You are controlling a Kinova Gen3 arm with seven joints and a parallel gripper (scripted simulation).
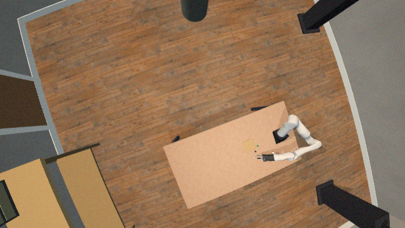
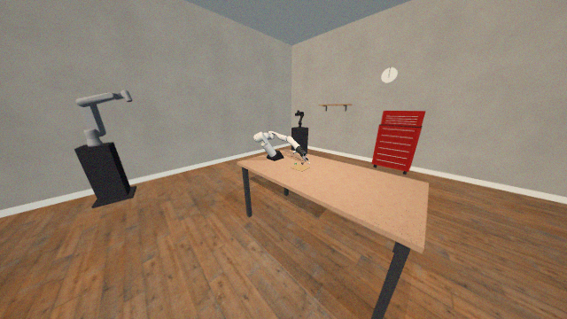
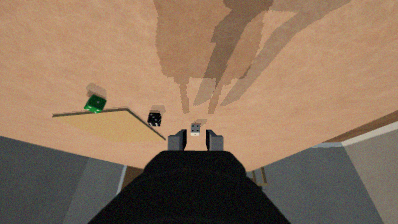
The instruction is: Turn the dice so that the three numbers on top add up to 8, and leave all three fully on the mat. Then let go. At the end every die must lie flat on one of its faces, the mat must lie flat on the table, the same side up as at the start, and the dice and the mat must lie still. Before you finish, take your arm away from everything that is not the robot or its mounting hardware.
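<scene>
Right now my hand is 5 cm short of the white die and 3 cm above it. Round my hand: black die 1 cm ahead, 6 cm to the right, 3 cm below; then green die 4 cm behind, 13 cm to the right, 3 cm below; then tan mat 7 cm ahead, 16 cm to the right, 4 cm below.
</scene>
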